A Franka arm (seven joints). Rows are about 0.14 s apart.
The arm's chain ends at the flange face. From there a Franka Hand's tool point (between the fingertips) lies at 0.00 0.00 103.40 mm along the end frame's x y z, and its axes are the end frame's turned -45 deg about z.
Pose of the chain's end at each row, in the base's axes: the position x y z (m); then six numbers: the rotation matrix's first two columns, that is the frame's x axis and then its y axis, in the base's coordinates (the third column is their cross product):
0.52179 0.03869 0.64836 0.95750 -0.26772 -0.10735 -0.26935 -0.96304 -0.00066
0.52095 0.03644 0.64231 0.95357 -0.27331 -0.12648 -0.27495 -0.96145 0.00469
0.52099 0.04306 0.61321 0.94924 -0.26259 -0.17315 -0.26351 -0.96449 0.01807
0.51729 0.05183 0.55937 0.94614 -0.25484 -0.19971 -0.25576 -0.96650 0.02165
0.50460 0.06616 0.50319 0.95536 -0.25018 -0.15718 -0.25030 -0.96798 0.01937
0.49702 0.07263 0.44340 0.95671 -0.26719 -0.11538 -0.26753 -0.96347 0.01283
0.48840 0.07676 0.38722 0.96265 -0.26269 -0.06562 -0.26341 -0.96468 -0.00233
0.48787 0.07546 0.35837 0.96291 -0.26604 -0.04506 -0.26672 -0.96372 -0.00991
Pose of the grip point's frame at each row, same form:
0.51112 0.04175 0.54556 0.86751 0.49167 -0.07544 0.48660 -0.87028 -0.07637
0.50824 0.03957 0.53974 0.86869 0.48659 -0.09275 0.47986 -0.87311 -0.08612
0.50323 0.04600 0.51139 0.85754 0.49632 -0.13521 0.48488 -0.86768 -0.10966
0.49676 0.05499 0.45808 0.84987 0.50322 -0.15653 0.48817 -0.86362 -0.12591
0.48837 0.06831 0.40109 0.85253 0.50756 -0.12484 0.49855 -0.86137 -0.09745
0.48517 0.07455 0.34070 0.86567 0.49234 -0.09066 0.48732 -0.87021 -0.07251
0.48192 0.07878 0.28404 0.86696 0.49638 -0.04475 0.49444 -0.86788 -0.04805
0.48365 0.07769 0.25508 0.86948 0.49333 -0.02485 0.49228 -0.86957 -0.03887

